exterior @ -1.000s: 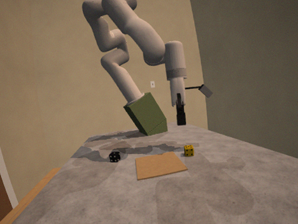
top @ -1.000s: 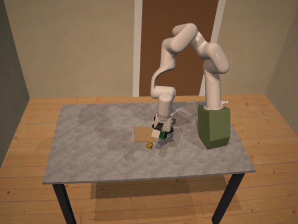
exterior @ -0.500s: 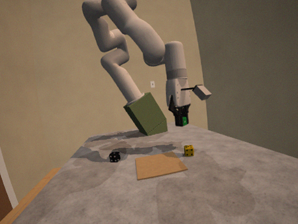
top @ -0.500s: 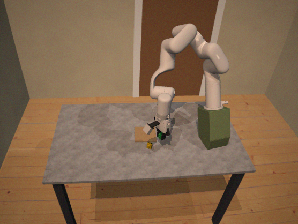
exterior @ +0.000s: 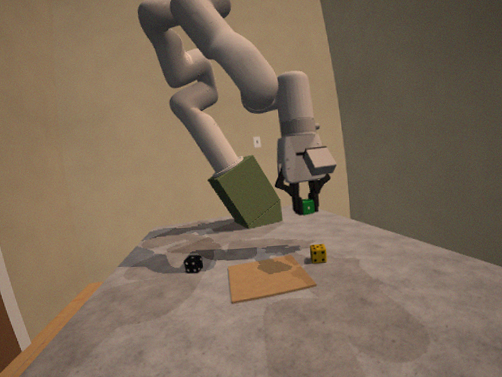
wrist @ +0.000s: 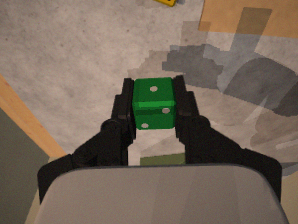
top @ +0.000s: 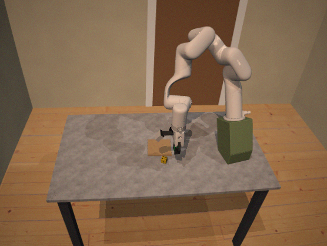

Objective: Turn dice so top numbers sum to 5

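The green die lies 10 mm below my hand. Also, from my hand: tan mat (130 mm to the right, 110 mm below, 70 mm ahead); then yellow die (90 mm below, 60 mm ahead, 10 mm to the right); then black die (260 mm to the right, 90 mm below, 30 mm behind).
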